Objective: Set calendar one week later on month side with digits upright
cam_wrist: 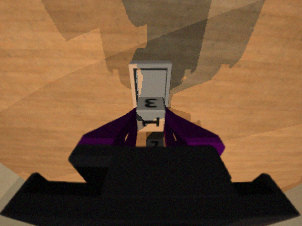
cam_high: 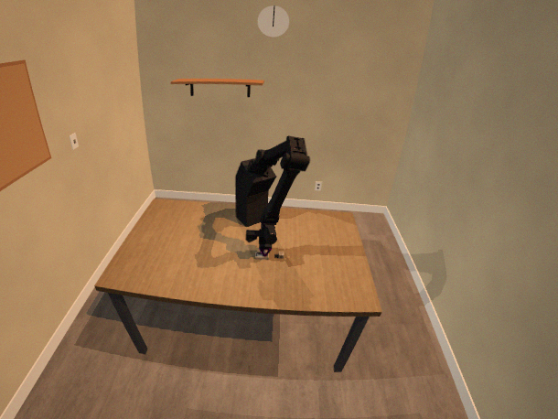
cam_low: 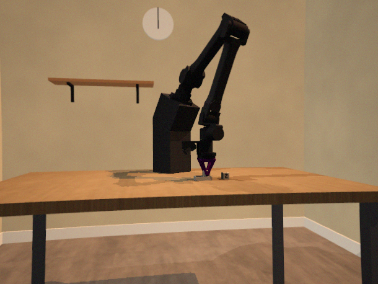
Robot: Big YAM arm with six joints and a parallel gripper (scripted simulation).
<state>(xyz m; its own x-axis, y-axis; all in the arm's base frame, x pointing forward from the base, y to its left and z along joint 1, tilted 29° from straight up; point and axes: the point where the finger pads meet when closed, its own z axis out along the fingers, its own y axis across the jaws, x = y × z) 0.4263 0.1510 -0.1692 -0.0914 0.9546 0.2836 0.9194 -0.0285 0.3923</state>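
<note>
My hand is 2 cm to the left of the tray and 2 cm above it.
</note>
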